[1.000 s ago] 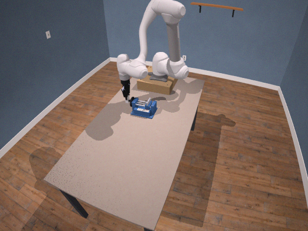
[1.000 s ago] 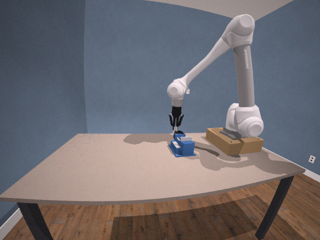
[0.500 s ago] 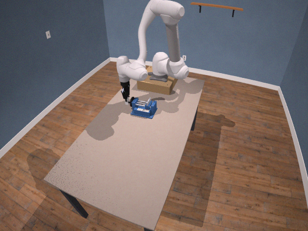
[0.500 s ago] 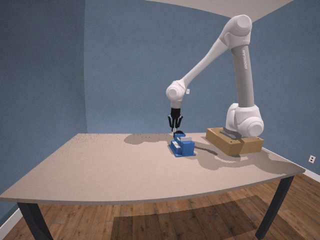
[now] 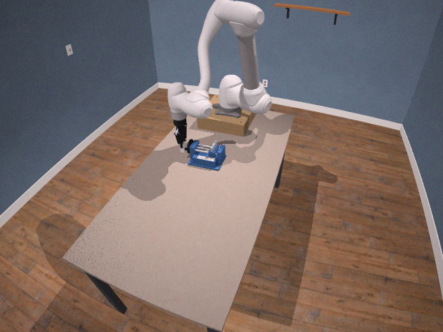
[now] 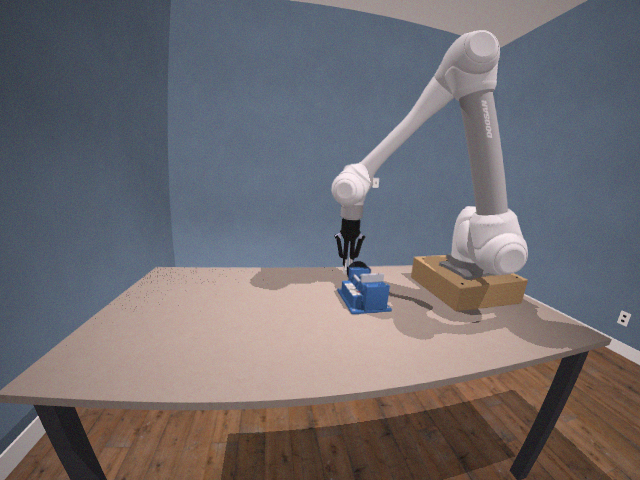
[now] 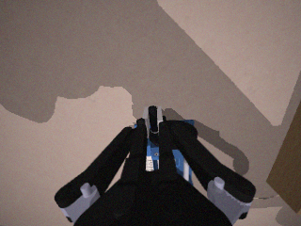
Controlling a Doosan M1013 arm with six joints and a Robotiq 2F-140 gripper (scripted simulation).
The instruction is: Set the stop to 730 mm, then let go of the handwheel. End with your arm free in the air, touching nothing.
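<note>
Now: the grey stop block 190 mm to the left of my hand and 10 mm behind it. From my hand the other things lie so: black handwheel (20 mm to the left, 20 mm below, 10 mm behind).
</note>
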